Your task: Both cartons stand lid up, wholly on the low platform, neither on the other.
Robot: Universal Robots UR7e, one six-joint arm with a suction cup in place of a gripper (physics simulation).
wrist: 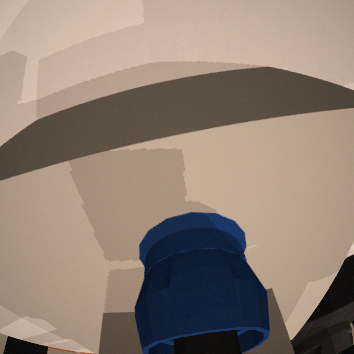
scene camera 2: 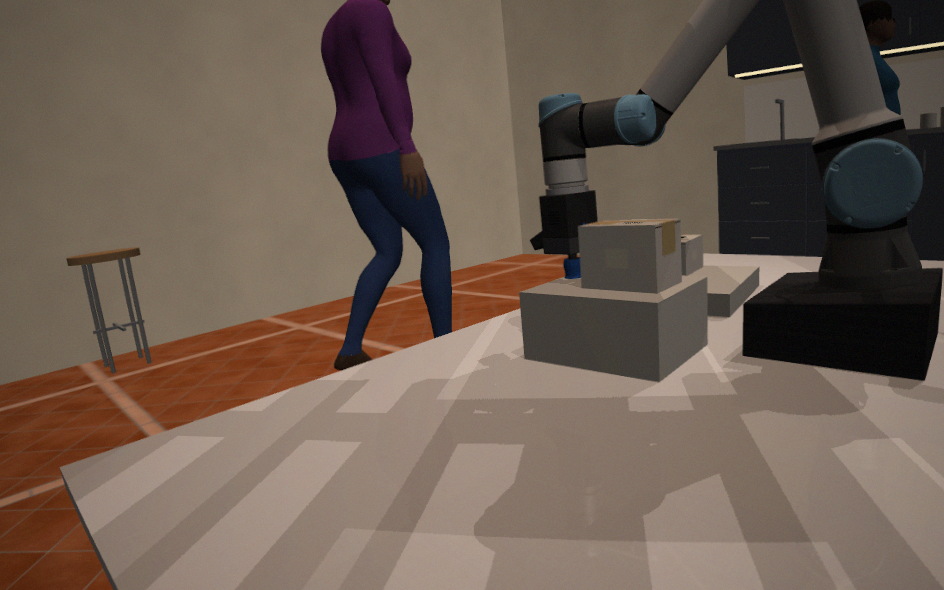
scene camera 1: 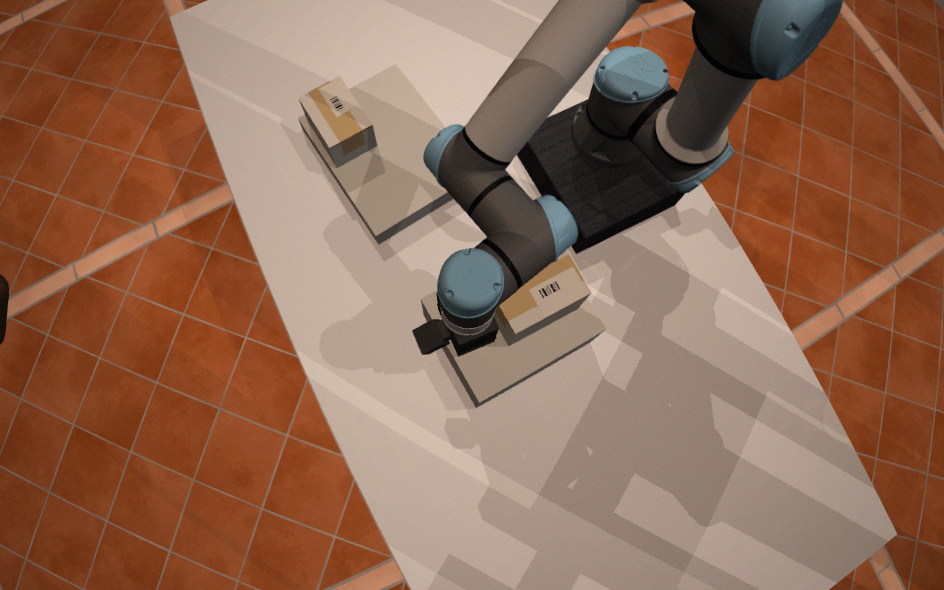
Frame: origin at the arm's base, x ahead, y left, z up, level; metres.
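Seen in the pictures: hand, its tool point: (wrist: 193, 254) (scene camera 2: 574, 276); arm's base, origin of its link: (wrist: 317, 340) (scene camera 2: 869, 279) (scene camera 1: 609, 133).
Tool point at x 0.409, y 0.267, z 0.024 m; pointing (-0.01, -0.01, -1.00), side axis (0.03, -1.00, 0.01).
Pixels of each thing's top centre, then the offset from my tool point to it. Level surfaces: height alone.
- low platform, centre of its top: (scene camera 1: 385, 143) (scene camera 2: 692, 277) 0.001 m ahead, 0.426 m right, 0.079 m down
- taller block, centre of its top: (wrist: 188, 328) (scene camera 1: 514, 314) (scene camera 2: 613, 284) 0.087 m back, 0.002 m left, 0.007 m down
- table, height of its surface: 0.126 m down
One carton (scene camera 1: 339, 121) (scene camera 2: 691, 254), with tape and a barcode on its upward lid, stands at the far left corner of the low platform (scene camera 1: 410, 139) (scene camera 2: 719, 304), close to its edge. The other carton (scene camera 1: 546, 295) (scene camera 2: 618, 258) stands lid up on the taller block (scene camera 1: 529, 365) (scene camera 2: 591, 330). My gripper (scene camera 1: 475, 338) (scene camera 2: 572, 272) (wrist: 192, 232), a blue suction cup under a black body, points down beside that second carton, low over the block's top. No carton hangs from it. The wrist hides the cup in scene camera 1; I cannot tell whether it touches the block.
The arm's black base (scene camera 1: 598, 187) (scene camera 2: 838, 320) stands beside both supports. The arm's forearm passes over the space near the low platform. A person in a purple top (scene camera 2: 368, 83) and a stool (scene camera 2: 104, 258) are beyond the table (scene camera 1: 445, 514) (scene camera 2: 334, 500).
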